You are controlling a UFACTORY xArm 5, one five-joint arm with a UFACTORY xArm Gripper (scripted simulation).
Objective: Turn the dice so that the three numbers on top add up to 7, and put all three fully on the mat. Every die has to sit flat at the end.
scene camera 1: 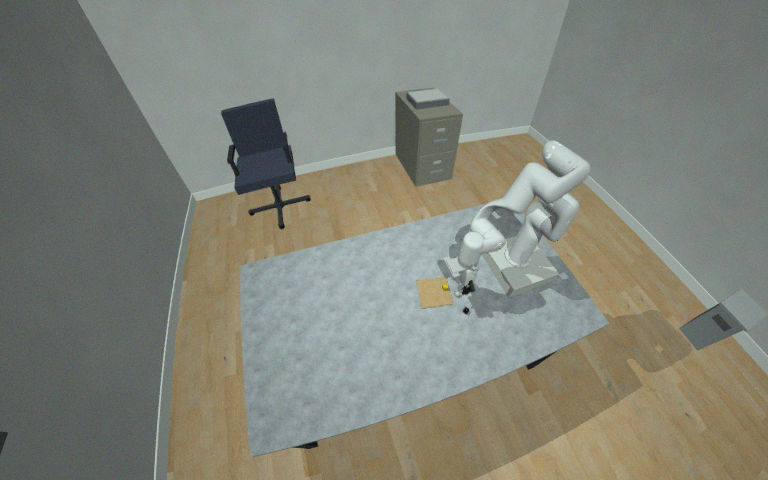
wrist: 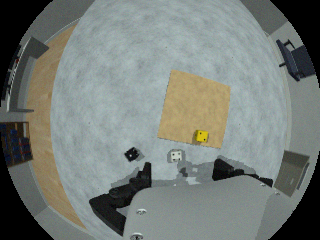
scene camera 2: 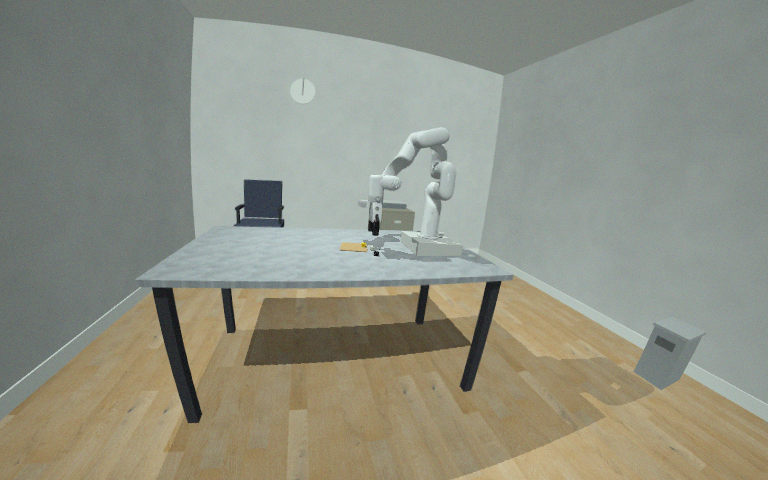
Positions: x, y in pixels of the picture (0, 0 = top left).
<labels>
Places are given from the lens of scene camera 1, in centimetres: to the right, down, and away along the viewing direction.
tan mat [scene camera 1: 431, 294]: 21, 24, 125
</labels>
